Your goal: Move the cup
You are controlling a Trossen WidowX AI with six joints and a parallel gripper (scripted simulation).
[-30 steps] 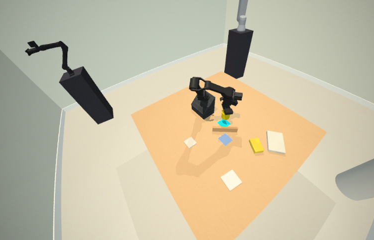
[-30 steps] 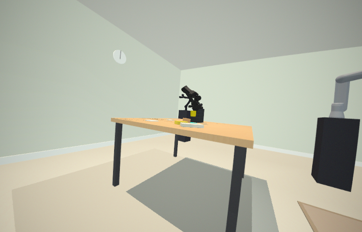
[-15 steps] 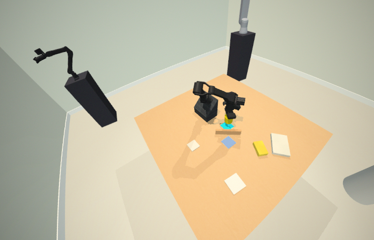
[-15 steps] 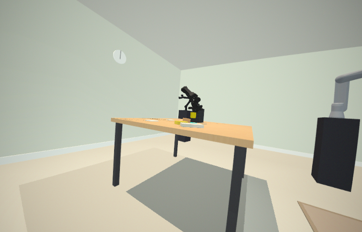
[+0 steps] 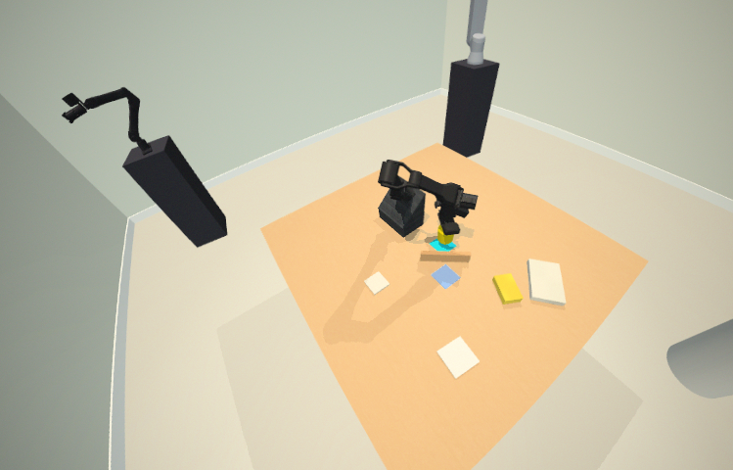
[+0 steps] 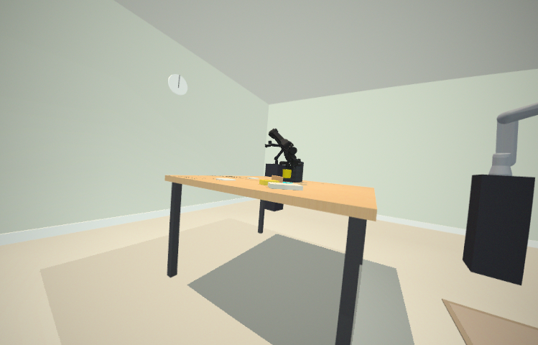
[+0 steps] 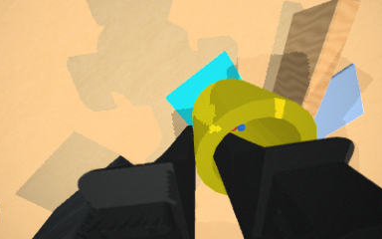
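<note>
Right now my gripper tip is 2 cm short of the cyan pad, 1 cm to the left of it and 8 cm above it. Round my gripper tip: white slab 39 cm ahead, 21 cm to the left, 6 cm below; then wooden bar 9 cm ahead, 6 cm to the right, 6 cm below; then yellow block 33 cm ahead, 6 cm to the left, 6 cm below.
</note>
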